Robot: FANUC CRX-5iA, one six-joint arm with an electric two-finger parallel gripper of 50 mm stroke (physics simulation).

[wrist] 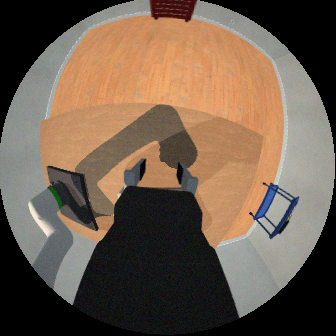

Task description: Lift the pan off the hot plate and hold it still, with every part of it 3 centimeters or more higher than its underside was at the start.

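Where they show: gripper, fingertip midpoint: (161, 166); arm's base, origin of the base link: (61, 192).
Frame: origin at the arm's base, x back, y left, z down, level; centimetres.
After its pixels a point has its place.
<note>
My gripper (161, 166) {z -15.7, x -56.9, y 21.8 cm} is open, with its two grey, black-padded fingers apart and no object between them. It is above the brown wooden table (65, 135) {z 2.6, x -11.0, y 29.7 cm}. Neither the pan nor the hot plate can be made out in the wrist view. The black gripper body hides a large part of the lower middle of the view. A small pale patch shows at the left edge of the gripper body, too little of it to tell what it is.
A dark square plate (75, 187) {z 0.0, x -16.4, y 5.5 cm} is at the left, beside the pale arm section (56, 239) {z -23.3, x -14.1, y -8.4 cm} with a green ring. A blue cart (265, 202) stands on the right beyond the table. A red cabinet (172, 9) is at the top. The arm's shadow crosses the table.
</note>
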